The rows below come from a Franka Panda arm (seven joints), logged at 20 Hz.
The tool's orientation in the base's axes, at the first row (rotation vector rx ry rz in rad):
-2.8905, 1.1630, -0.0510
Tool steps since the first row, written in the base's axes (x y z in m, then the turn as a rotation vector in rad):
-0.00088, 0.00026, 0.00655, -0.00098, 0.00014, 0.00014
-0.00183, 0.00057, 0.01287, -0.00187, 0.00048, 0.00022
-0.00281, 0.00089, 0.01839, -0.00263, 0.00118, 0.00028
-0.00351, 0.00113, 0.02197, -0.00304, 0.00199, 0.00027
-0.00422, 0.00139, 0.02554, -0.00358, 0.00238, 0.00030
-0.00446, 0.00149, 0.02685, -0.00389, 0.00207, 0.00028
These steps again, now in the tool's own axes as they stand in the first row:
-0.00068, 0.00019, -0.00658, -0.00080, 0.00057, -0.00018
-0.00145, 0.00039, -0.01293, -0.00168, 0.00094, -0.00029
-0.00226, 0.00064, -0.01848, -0.00271, 0.00096, -0.00037
-0.00286, 0.00083, -0.02208, -0.00356, 0.00066, -0.00037
-0.00347, 0.00100, -0.02567, -0.00422, 0.00075, -0.00042
-0.00369, 0.00105, -0.02699, -0.00423, 0.00119, -0.00041

